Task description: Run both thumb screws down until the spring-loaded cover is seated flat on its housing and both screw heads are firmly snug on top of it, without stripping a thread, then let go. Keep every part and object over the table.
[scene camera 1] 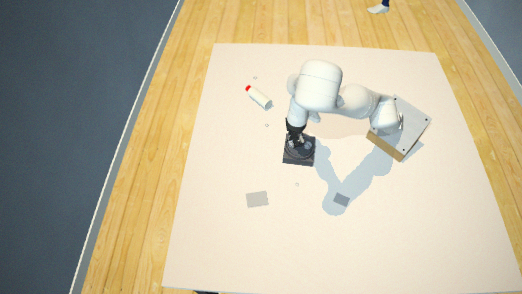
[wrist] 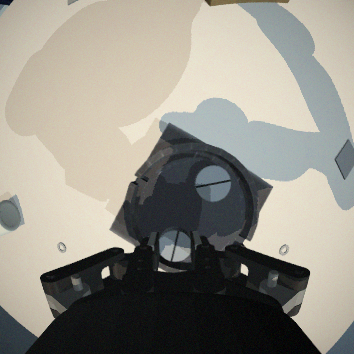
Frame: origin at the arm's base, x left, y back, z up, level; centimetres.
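Seen in the pictures: gripper, fingertip midpoint: (scene camera 1: 292, 143) (wrist: 174, 241).
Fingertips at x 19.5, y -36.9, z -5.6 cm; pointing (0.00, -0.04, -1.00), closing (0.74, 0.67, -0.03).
Pixels of each thing's top centre, then the offset from my fingertips to it.
- dark square housing, middle of its top: (wrist: 192, 214) (scene camera 1: 299, 144) dx -0.4, dy +3.0, dz -0.1 cm
- table with the round dark cover, middle of its top: (wrist: 192, 212) (scene camera 1: 299, 145) dx -0.4, dy +3.0, dz -0.5 cm
- white bottle with a red cap, middle of its top: (scene camera 1: 257, 92) dx -23.0, dy -23.6, dz -0.7 cm
- light grey flat plate, middle of its top: (scene camera 1: 256, 198) dx +25.5, dy -6.2, dz -5.4 cm
The dark square housing (scene camera 1: 298, 162) (wrist: 261, 191) stands on the table with the round dark cover (wrist: 167, 197) on top. One thumb screw (scene camera 1: 308, 145) (wrist: 213, 183), with a slotted grey head, stands free on the cover. The other thumb screw (wrist: 175, 246) is at the near side of the cover in the wrist view, between the fingertips. My gripper (scene camera 1: 294, 141) (wrist: 174, 241) is shut on this screw's head, from above. The fingers and arm partly hide it in the scene view. The gap under the cover and how far the screws are down cannot be told.
A white bottle with a red cap (scene camera 1: 259, 98) lies behind and left of the housing. Small rings (scene camera 1: 267, 125) (wrist: 284, 249) lie around it. A light grey flat plate (scene camera 1: 257, 199) and a darker one (scene camera 1: 341, 199) (wrist: 345, 159) lie in front. The arm's base block (scene camera 1: 412, 120) is at right.
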